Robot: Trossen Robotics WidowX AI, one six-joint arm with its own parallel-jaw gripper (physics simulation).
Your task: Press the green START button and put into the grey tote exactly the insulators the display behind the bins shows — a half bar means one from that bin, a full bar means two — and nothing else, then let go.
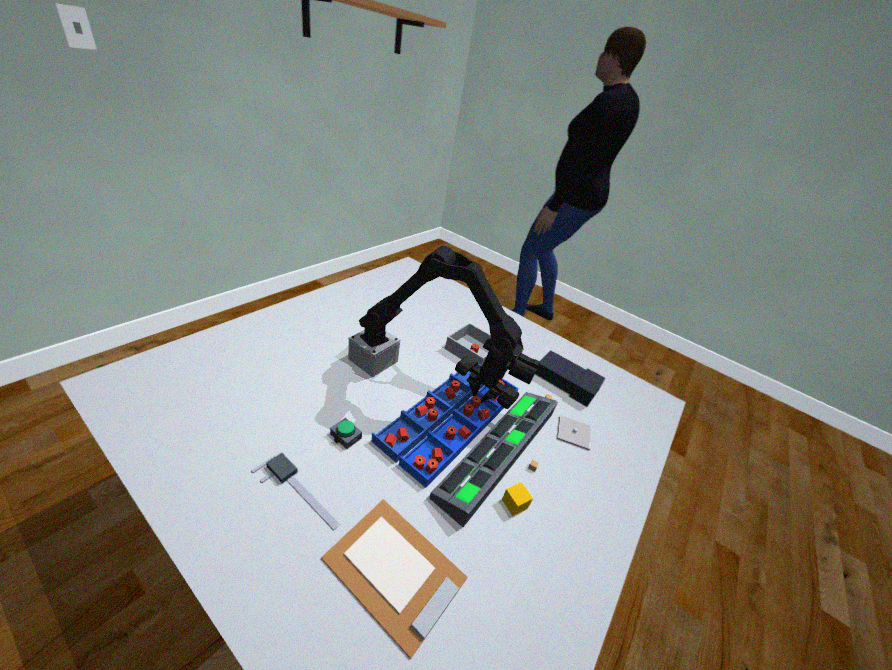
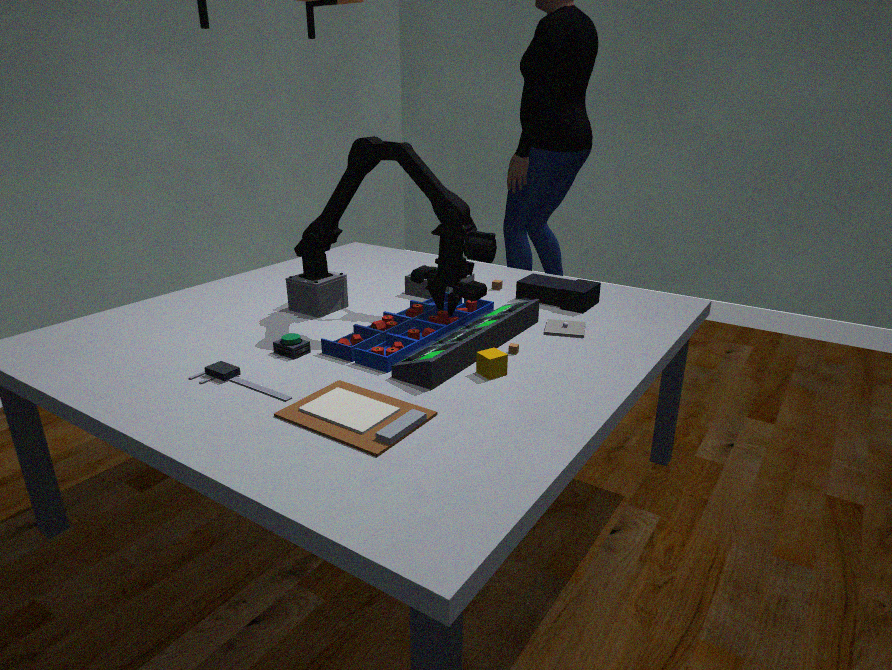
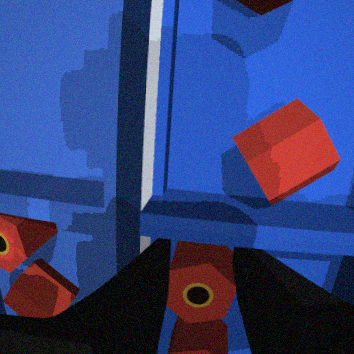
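My gripper (image 1: pixel 486 388) (image 2: pixel 449 302) (image 3: pixel 201 248) is down in the far end of the blue bins (image 1: pixel 380 442) (image 2: pixel 331 346) (image 3: pixel 197 214). Its fingers are shut on a red hexagonal insulator (image 3: pixel 198 291) with a brass hole facing up. Another red insulator (image 3: pixel 286 151) lies on its side in the adjoining compartment. The display (image 1: pixel 444 499) (image 2: pixel 410 372) behind the bins shows three green bars (image 1: pixel 523 404) (image 1: pixel 515 436) (image 1: pixel 467 492); the far one is longest. The grey tote (image 1: pixel 457 335) (image 2: pixel 413 287) holds one red insulator (image 1: pixel 474 346). The green START button (image 1: pixel 345 427) (image 2: pixel 289 339) sits left of the bins.
A black box (image 1: pixel 571 375) (image 2: pixel 558 291), a yellow cube (image 1: pixel 517 497) (image 2: pixel 491 362), a white tile (image 1: pixel 574 432) and a small brown cube (image 1: pixel 533 465) lie beyond the display. A clipboard (image 1: pixel 340 555) (image 2: pixel 311 422) and a small tool (image 1: pixel 281 467) lie nearer. A person (image 1: pixel 590 166) (image 2: pixel 553 133) stands behind the table.
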